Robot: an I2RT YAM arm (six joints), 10 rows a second.
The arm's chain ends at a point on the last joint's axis. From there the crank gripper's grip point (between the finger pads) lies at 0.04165 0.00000 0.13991 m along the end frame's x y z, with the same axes.
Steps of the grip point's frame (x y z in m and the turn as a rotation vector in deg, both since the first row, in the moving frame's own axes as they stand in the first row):
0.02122 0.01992 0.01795 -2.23 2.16 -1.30
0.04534 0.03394 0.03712 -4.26 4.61 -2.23
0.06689 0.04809 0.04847 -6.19 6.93 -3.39
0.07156 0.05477 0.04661 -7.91 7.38 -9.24
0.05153 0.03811 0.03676 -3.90 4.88 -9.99
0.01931 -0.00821 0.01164 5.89 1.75 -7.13
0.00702 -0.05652 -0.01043 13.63 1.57 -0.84
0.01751 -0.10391 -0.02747 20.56 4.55 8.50
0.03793 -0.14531 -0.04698 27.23 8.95 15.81
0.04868 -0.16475 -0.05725 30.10 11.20 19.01
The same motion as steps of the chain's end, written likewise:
0.01593 0.01551 0.01971 -2.23 2.16 -1.30
0.03407 0.02552 0.04124 -4.26 4.61 -2.23
0.04998 0.03627 0.05519 -6.19 6.93 -3.39
0.05306 0.04411 0.05394 -7.91 7.38 -9.24
0.03965 0.03702 0.04086 -3.90 4.88 -9.99
0.01629 0.01147 0.01397 5.89 1.75 -7.13
0.00349 -0.02306 -0.00524 13.63 1.57 -0.84
0.00359 -0.06243 -0.01602 20.56 4.55 8.50
0.01036 -0.09769 -0.02644 27.23 8.95 15.81
0.01444 -0.11564 -0.03196 30.10 11.20 19.01

